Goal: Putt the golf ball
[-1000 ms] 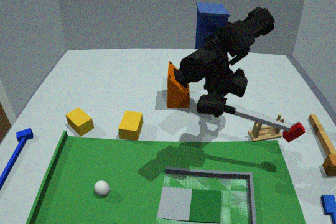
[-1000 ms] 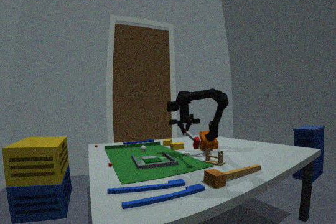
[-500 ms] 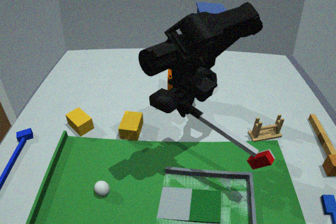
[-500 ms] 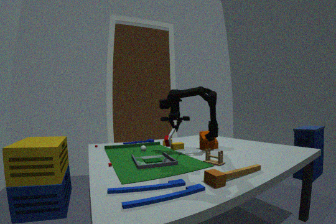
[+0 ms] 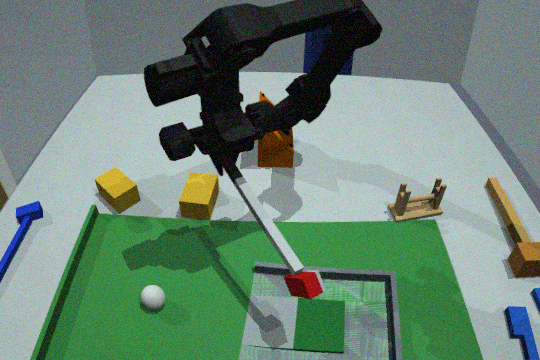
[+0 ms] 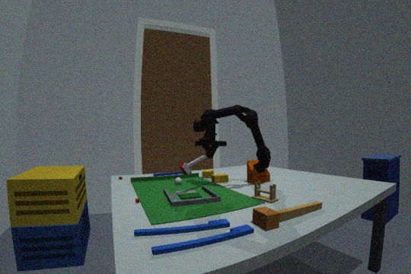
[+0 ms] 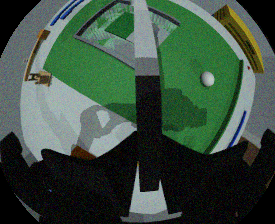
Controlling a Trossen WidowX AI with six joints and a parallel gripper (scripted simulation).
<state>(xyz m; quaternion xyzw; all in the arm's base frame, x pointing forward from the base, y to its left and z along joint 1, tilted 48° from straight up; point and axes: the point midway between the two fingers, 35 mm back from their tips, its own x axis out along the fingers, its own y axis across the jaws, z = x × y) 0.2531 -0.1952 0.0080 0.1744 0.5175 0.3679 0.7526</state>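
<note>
My gripper tip is 110 mm short of the red putter and 50 mm to the right of it. From my gripper tip the other things lie so: wooden rack 30 mm behind, 400 mm to the left, 130 mm below; white golf ball 140 mm ahead, 140 mm to the right, 140 mm below; green mat 200 mm ahead, 40 mm to the left, 160 mm below.
</note>
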